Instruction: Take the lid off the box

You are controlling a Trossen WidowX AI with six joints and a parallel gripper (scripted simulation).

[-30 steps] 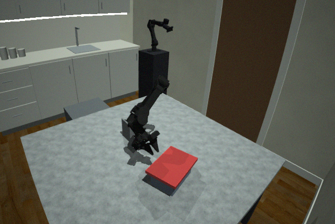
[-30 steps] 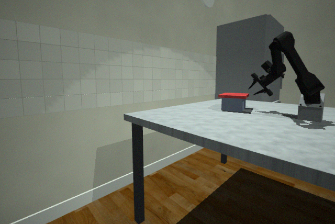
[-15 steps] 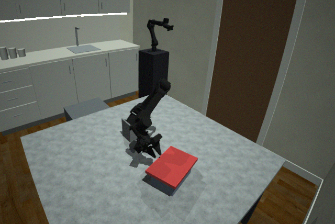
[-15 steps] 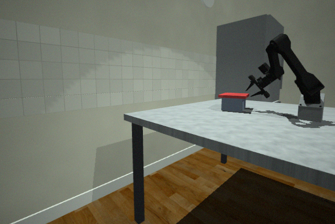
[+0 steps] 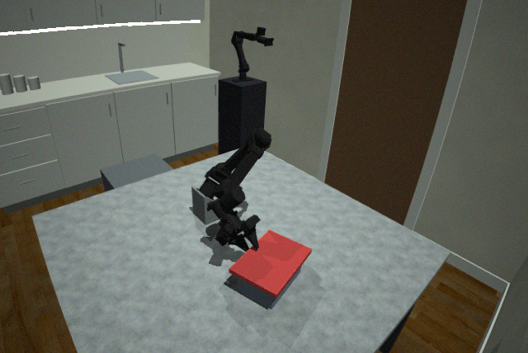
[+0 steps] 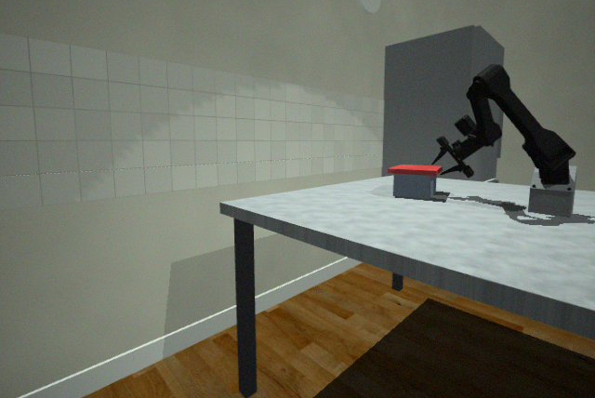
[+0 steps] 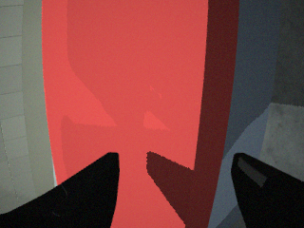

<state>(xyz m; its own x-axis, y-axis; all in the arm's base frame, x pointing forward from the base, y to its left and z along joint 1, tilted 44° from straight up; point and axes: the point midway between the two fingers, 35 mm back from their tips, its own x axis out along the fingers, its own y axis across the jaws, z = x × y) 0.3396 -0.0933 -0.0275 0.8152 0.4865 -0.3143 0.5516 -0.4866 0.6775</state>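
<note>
My hand is 100 mm short of the red lid, 20 mm to the right of it and 20 mm above it. Also, from my hand: storage box: 100 mm ahead, 20 mm to the left, 70 mm below.
</note>
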